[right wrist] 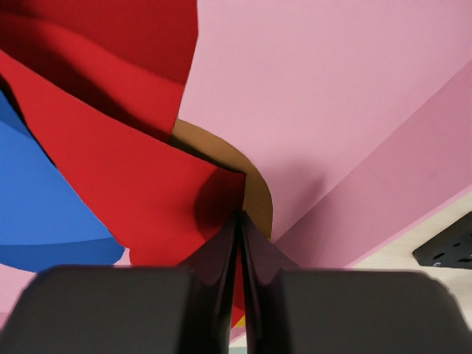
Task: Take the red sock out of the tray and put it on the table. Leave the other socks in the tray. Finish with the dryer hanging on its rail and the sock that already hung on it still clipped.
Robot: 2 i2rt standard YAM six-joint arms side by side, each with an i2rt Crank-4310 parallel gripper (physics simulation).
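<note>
The red sock [125,165] lies folded in the pink tray [310,85], partly over a blue sock [45,200] and a brown sock [257,195]. A small yellow patch [241,322] shows beneath the red sock, near the fingers. My right gripper [239,215] is shut, with its fingertips close together on the red sock near the tray's corner; the red cloth runs in between the fingers. The fingers hide part of the sock. My left gripper, the dryer and the rail do not show in this view.
The tray's slanted side wall [385,165] runs diagonally close beside the right fingers. Outside it is the light wooden table [385,257], with a black metal part [447,247] with holes at the right edge of the view.
</note>
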